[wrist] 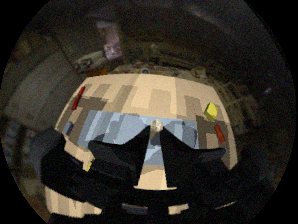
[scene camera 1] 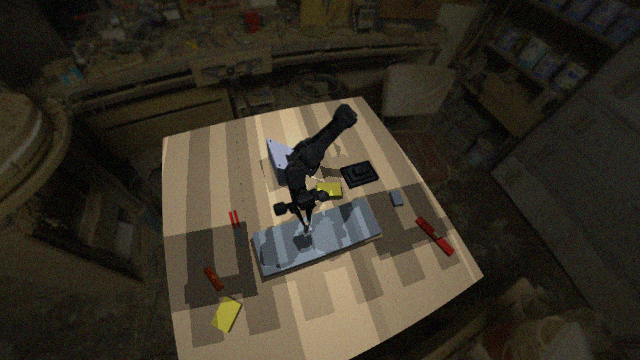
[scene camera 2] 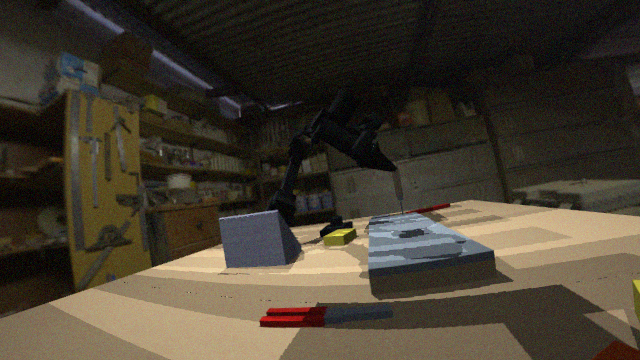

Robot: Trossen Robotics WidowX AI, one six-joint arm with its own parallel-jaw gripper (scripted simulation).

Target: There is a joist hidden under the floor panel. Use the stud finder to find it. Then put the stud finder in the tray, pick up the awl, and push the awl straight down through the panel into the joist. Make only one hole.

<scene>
The gripper holds an awl.
The gripper is seen too in the wrist view and in scene camera 1.
</scene>
